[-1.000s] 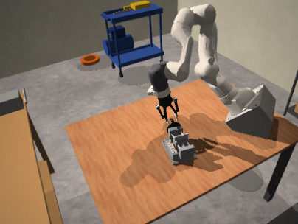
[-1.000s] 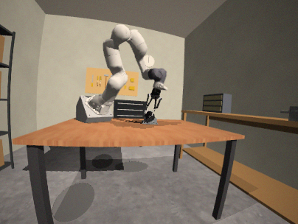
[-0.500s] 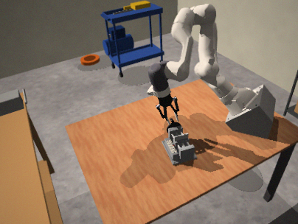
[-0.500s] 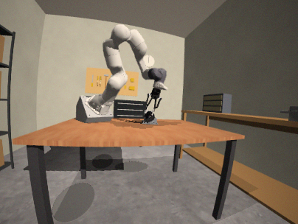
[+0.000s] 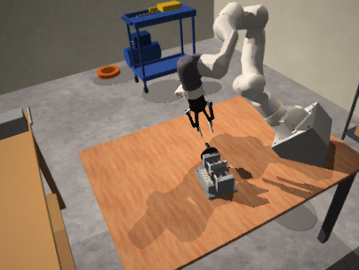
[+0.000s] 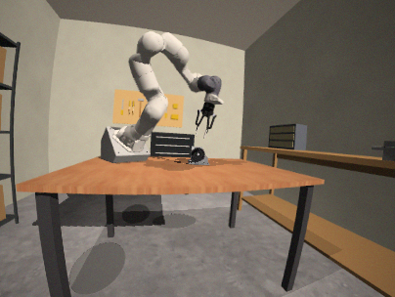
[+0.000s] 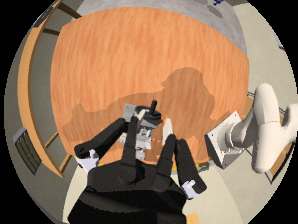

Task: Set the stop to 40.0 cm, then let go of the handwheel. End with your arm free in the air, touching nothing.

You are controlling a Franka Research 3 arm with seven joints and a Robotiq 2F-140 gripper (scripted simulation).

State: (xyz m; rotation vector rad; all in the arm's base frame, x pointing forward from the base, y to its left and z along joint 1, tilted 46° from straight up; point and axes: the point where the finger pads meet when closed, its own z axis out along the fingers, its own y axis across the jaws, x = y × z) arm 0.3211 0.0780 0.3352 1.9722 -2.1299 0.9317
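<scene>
Now: the handwheel 120 mm below my hand, 20 mm to the left of it and 10 mm behind it.
</scene>
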